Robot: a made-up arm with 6 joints.
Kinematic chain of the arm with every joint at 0, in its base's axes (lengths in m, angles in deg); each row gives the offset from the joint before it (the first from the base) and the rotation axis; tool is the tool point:
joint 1: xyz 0 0 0.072 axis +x
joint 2: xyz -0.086 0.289 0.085 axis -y
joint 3: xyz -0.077 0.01 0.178 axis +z
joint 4: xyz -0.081 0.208 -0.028 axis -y
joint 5: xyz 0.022 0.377 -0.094 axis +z
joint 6: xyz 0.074 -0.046 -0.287 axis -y
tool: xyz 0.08 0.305 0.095
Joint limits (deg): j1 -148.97..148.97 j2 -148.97..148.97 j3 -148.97..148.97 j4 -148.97..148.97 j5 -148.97..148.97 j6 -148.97..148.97
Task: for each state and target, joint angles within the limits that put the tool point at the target. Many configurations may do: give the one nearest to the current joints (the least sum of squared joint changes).
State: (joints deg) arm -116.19 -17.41 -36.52 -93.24 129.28 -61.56
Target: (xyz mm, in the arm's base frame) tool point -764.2 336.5 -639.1
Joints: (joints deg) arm -100.11 -3.46 12.03 -76.69 148.97 -60.03
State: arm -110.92 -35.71 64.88 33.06 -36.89 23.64
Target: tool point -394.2 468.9 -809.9
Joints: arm -98.03 -47.68 70.93 35.65 -54.59 20.44
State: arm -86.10 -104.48 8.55 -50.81 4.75 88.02
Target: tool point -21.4 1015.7 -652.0
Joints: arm -69.96 -96.02 14.18 -56.25 4.39 94.79
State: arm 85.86 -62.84 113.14 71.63 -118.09 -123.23
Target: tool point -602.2 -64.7 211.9
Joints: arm 85.50 -30.09 148.97 21.09 -132.78 -123.57
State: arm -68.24 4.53 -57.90 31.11 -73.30 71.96
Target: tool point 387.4 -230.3 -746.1
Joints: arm -101.38 -11.06 -30.45 19.01 -49.46 83.37
